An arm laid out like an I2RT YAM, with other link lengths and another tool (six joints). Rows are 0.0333 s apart.
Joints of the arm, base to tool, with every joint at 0 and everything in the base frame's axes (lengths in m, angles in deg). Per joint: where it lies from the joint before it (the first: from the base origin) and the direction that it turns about. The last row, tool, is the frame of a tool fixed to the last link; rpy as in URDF.
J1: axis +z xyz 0 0 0.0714
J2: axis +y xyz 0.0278 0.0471 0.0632
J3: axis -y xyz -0.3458 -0.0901 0
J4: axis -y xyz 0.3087 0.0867 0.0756
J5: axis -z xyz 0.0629 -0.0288 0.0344
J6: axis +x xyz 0.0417 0 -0.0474
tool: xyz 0.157 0.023 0.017 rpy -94.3 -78.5 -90
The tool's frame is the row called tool.
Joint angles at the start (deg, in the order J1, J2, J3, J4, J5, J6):
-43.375, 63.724, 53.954, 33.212, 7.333, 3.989
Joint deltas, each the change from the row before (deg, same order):
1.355, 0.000, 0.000, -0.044, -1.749, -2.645
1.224, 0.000, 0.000, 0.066, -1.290, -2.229
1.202, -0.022, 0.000, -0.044, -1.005, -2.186
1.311, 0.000, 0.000, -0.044, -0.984, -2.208
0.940, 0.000, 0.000, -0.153, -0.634, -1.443
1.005, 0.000, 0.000, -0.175, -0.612, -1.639
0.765, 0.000, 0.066, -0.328, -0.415, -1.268
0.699, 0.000, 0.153, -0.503, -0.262, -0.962
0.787, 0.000, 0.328, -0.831, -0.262, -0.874
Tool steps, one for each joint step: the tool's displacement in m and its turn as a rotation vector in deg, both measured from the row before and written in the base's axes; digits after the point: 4 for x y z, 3 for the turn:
0.0118, 0.0124, -0.0011, -2.052, 2.358, 1.915
0.0093, 0.0110, -0.0006, -1.830, 1.781, 1.524
0.0082, 0.0103, -0.0009, -1.727, 1.677, 1.256
0.0084, 0.0111, -0.0011, -1.783, 1.636, 1.337
0.0058, 0.0077, -0.0013, -1.120, 1.126, 0.951
0.0059, 0.0082, -0.0015, -1.270, 1.219, 0.923
0.0044, 0.0061, -0.0013, -0.911, 1.008, 0.653
0.0038, 0.0052, -0.0011, -0.601, 0.863, 0.571
0.0042, 0.0057, -0.0007, -0.462, 0.932, 0.699

